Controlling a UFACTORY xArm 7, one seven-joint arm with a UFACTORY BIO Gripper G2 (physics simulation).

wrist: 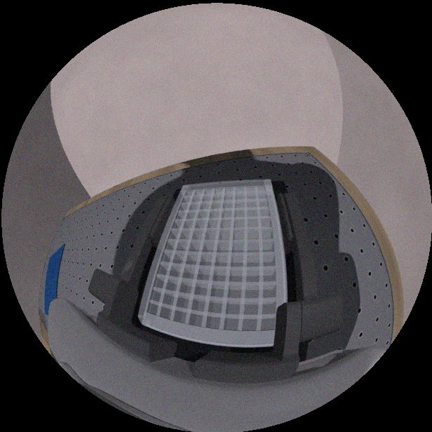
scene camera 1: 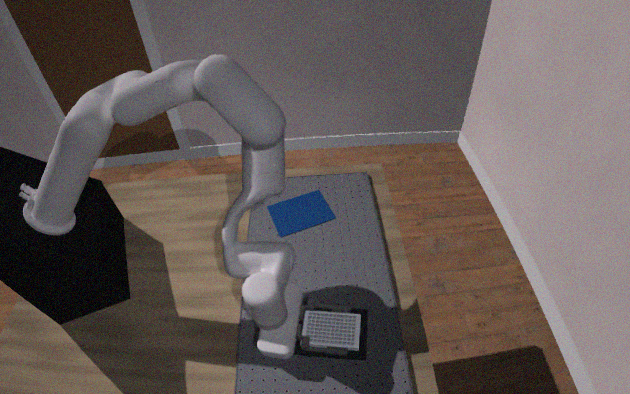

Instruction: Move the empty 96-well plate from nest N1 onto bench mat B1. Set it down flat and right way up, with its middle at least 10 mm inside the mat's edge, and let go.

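Places are measured from the arm's base along level axes (x ahead, y left, z up), in millimetres.
Pixels of known places: hand, tool point: (scene camera 1: 339, 329); arm's base, link origin: (scene camera 1: 49, 216).
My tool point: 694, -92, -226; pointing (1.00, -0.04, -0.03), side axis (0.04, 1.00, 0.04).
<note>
For each thing: its top centre in the pictures, then the offset to it from my tool point, as dx, dy, dz. Level surfaces: height alone.
- white 96-well plate, top centre: (scene camera 1: 331, 328) -18, +1, +3
- black nest N1, top centre: (scene camera 1: 330, 330) -18, +1, -9
- blue bench mat B1, surface height: dz -22
- grey perforated board, surface height: dz -24
- wooden table top, surface height: dz -37
The white 96-well plate (scene camera 1: 331, 330) (wrist: 225, 260) sits flat and right way up at the black nest N1 (scene camera 1: 363, 330), its open wells facing up. My gripper (scene camera 1: 332, 330) (wrist: 226, 202) is low over the nest, with one dark finger along each long side of the plate. The fingers are shut on the plate; their lower contact faces are partly hidden in shadow. The blue bench mat B1 (scene camera 1: 301, 213) (wrist: 54, 280) lies flat farther back on the grey board in the scene view, and part of it shows at the left edge of the wrist view.
The grey perforated board (scene camera 1: 345, 260) (wrist: 102, 230) carries the nest and the mat, on a wooden table top (scene camera 1: 200, 280). The arm's wrist stands just left of the nest in the scene view. A black block (scene camera 1: 95, 280) is at the left. A pale wall rises at the right.
</note>
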